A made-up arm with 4 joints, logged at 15 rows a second.
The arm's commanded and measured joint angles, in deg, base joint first. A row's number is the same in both.
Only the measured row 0 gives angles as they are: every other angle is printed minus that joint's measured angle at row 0.
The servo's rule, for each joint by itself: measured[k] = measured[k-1] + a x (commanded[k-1-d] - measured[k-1]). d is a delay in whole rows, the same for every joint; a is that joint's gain. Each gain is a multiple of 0.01, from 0.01 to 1. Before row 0 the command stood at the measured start. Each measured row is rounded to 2 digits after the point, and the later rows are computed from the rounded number. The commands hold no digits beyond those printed.
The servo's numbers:
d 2
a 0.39 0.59 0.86 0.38
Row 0, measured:
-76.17, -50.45, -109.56, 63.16
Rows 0 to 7, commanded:
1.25, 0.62, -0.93, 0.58
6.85, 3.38, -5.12, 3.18
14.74, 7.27, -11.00, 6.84
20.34, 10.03, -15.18, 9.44
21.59, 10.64, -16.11, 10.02
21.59, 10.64, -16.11, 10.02
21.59, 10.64, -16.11, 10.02
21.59, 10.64, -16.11, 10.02
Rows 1 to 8, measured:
0.00, 0.00, 0.00, 0.00
0.00, 0.00, 0.00, 0.00
0.49, 0.37, -0.80, 0.22
2.97, 2.15, -4.52, 1.34
7.56, 5.17, -10.09, 3.43
12.54, 8.04, -14.47, 5.71
16.07, 9.57, -15.88, 7.35
18.22, 10.20, -16.08, 8.36

